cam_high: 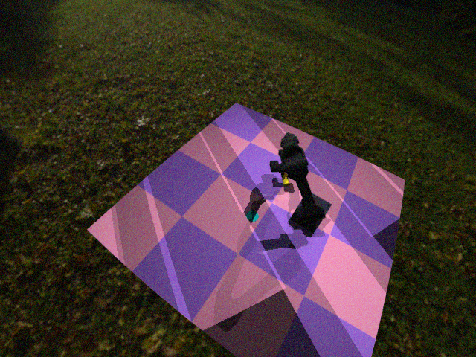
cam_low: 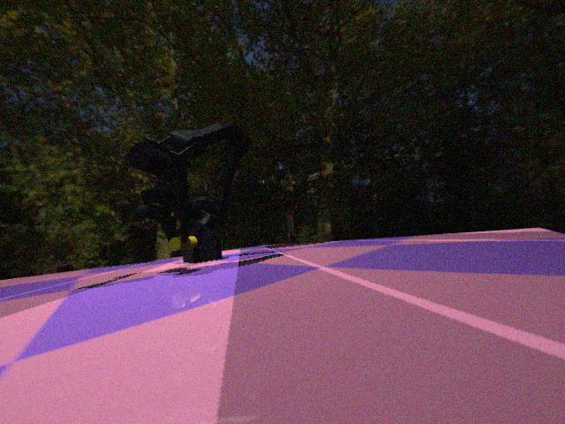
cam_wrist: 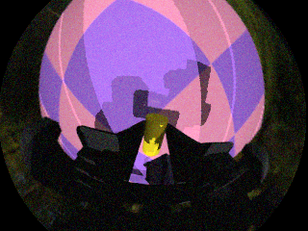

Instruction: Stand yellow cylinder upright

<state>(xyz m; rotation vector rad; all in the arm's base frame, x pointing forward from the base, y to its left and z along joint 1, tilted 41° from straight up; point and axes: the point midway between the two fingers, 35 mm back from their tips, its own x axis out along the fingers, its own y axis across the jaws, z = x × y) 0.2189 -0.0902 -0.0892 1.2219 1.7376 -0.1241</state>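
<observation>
Right now the cyan circle is 2 cm ahead of my gripper tip, 27 cm to the left of it and 7 cm below it. From my gripper tip the other things lie so: cylinder: 1 cm behind, 2 cm to the left.
</observation>
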